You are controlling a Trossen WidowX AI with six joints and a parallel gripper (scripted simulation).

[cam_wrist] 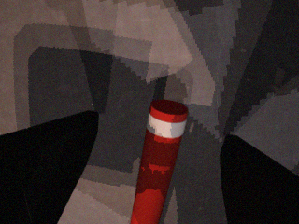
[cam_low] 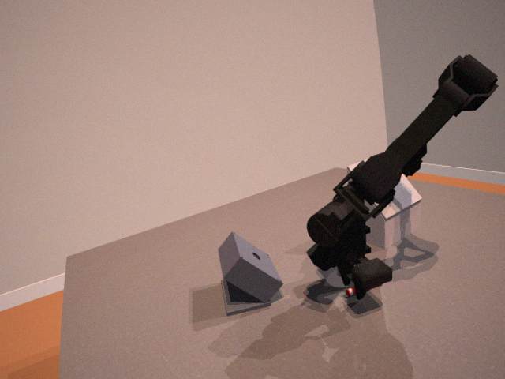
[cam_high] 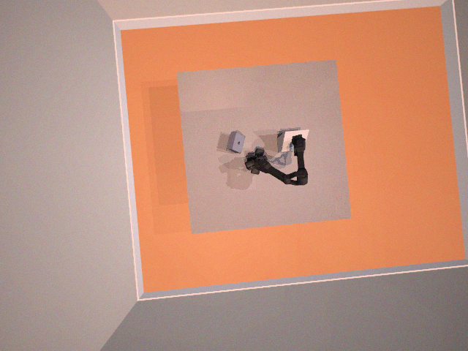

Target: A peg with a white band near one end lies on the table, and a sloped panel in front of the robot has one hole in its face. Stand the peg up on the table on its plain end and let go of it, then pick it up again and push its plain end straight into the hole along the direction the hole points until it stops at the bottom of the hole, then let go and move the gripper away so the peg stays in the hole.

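Now: the red peg 10 mm behind my gripper tip. From my gripper tip the other things lie so: sloped grey panel 120 mm ahead, 180 mm to the right, 60 mm above; base plate 140 mm ahead, 190 mm to the right.
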